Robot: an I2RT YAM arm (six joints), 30 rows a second.
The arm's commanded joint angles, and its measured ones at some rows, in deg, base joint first. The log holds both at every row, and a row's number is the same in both.
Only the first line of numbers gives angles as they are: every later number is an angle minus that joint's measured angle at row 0.
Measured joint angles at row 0: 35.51 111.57 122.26 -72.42 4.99 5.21
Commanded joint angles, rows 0 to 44: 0.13 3.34 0.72 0.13 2.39 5.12; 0.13 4.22 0.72 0.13 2.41 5.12; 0.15 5.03 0.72 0.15 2.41 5.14; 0.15 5.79 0.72 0.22 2.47 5.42; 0.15 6.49 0.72 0.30 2.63 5.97; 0.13 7.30 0.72 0.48 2.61 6.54; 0.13 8.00 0.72 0.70 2.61 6.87; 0.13 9.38 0.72 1.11 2.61 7.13; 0.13 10.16 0.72 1.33 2.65 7.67; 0.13 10.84 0.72 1.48 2.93 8.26; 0.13 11.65 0.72 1.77 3.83 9.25; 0.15 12.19 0.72 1.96 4.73 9.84; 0.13 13.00 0.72 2.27 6.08 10.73; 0.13 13.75 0.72 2.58 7.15 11.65; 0.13 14.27 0.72 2.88 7.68 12.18; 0.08 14.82 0.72 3.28 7.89 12.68; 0.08 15.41 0.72 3.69 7.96 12.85; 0.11 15.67 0.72 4.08 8.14 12.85; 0.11 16.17 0.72 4.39 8.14 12.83; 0.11 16.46 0.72 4.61 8.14 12.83; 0.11 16.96 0.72 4.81 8.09 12.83; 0.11 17.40 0.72 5.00 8.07 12.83; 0.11 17.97 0.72 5.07 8.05 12.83; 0.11 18.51 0.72 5.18 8.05 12.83; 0.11 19.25 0.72 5.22 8.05 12.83; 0.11 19.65 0.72 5.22 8.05 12.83; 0.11 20.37 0.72 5.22 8.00 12.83; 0.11 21.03 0.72 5.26 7.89 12.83; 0.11 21.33 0.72 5.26 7.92 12.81; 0.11 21.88 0.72 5.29 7.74 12.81; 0.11 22.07 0.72 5.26 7.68 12.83; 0.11 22.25 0.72 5.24 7.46 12.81; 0.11 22.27 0.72 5.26 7.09 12.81; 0.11 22.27 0.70 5.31 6.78 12.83; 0.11 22.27 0.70 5.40 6.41 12.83; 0.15 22.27 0.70 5.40 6.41 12.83; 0.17 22.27 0.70 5.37 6.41 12.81; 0.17 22.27 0.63 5.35 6.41 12.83; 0.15 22.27 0.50 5.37 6.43 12.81; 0.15 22.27 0.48 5.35 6.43 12.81; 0.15 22.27 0.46 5.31 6.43 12.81; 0.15 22.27 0.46 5.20 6.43 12.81; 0.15 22.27 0.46 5.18 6.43 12.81; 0.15 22.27 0.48 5.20 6.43 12.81; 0.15 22.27 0.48 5.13 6.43 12.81
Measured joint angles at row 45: 0.48 21.72 0.30 5.22 6.63 12.57
